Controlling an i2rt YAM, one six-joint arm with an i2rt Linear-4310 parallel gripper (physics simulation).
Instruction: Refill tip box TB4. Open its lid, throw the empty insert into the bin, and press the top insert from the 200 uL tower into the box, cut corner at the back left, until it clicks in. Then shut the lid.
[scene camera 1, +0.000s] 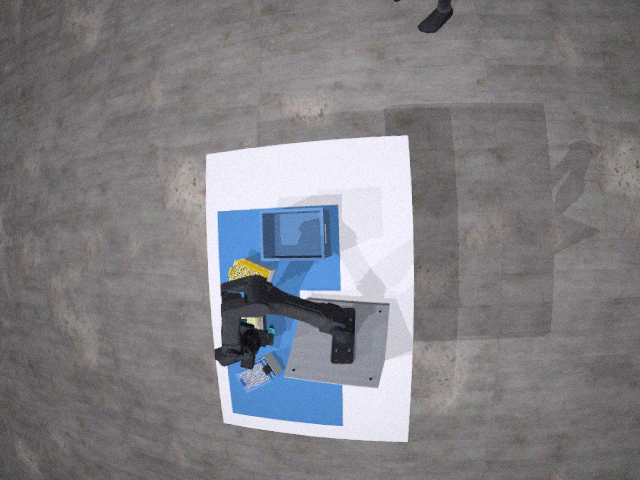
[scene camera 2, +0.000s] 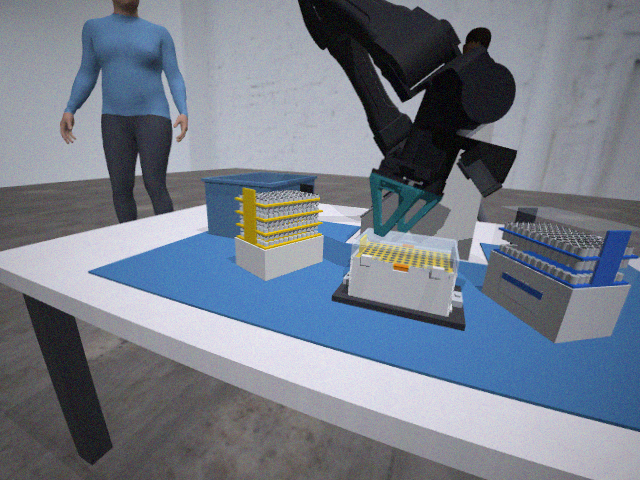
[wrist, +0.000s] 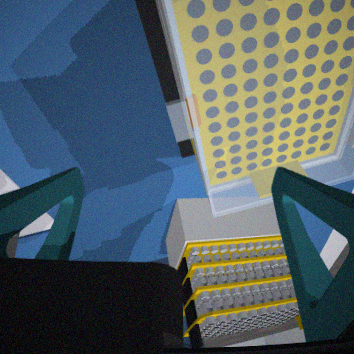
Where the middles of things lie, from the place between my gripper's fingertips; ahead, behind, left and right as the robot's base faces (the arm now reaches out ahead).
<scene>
I see the clear lid (scene camera 2: 420, 251) 5 cm ahead of my hand and 3 cm to the left of it.
</scene>
